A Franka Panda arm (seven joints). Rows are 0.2 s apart.
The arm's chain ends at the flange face. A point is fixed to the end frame.
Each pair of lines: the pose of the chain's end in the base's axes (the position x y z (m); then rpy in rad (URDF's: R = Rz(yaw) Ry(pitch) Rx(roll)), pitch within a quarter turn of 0, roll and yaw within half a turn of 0), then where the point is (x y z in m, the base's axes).
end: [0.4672 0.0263 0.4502 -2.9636 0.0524 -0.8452]
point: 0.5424 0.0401 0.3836
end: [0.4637 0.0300 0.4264 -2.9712 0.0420 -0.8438]
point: 0.5390 0.0431 0.3597
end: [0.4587 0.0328 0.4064 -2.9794 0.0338 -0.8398]
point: 0.5339 0.0455 0.3395
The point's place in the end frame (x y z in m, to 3 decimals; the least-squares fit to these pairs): 0.043 -0.053 0.075
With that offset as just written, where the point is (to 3 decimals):
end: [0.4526 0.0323 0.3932 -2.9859 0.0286 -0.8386]
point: 0.528 0.045 0.326
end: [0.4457 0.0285 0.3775 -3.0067 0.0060 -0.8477]
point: 0.521 0.038 0.310
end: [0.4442 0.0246 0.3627 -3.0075 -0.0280 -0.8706]
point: 0.521 0.031 0.297
